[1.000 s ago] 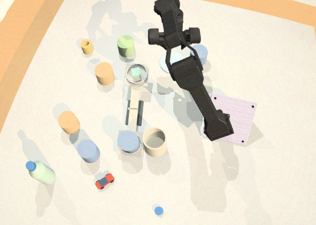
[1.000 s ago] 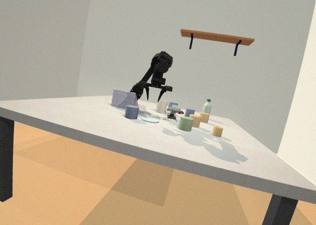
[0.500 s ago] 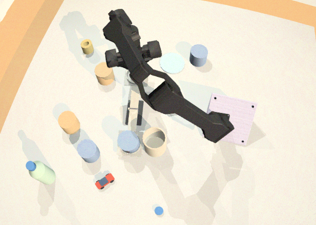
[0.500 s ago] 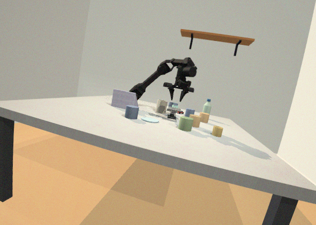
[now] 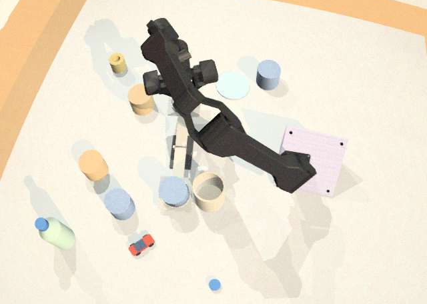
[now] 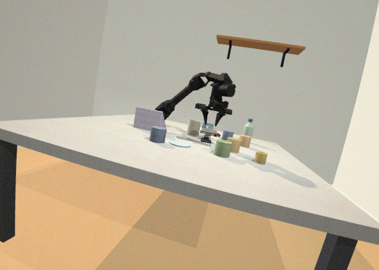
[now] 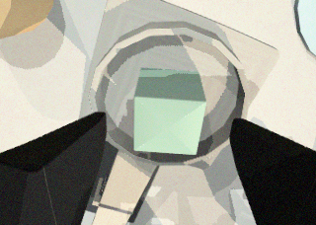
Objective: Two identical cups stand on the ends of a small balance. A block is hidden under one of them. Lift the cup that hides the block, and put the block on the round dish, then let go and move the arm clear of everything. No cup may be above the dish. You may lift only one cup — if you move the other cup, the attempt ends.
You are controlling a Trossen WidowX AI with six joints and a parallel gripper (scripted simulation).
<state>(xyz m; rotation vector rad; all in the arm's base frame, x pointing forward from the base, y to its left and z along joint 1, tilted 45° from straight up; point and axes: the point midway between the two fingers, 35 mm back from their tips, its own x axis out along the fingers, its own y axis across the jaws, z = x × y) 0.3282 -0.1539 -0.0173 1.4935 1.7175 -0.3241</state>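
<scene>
Right now my gripper tip is 2 cm above the pale green block. From my gripper tip the other things lie so: balance: 2 cm behind, 12 cm to the left, 7 cm below; round pale dish: 12 cm behind, 12 cm to the right, 10 cm below; green cylinder: 9 cm ahead, 14 cm to the right, 7 cm below.
</scene>
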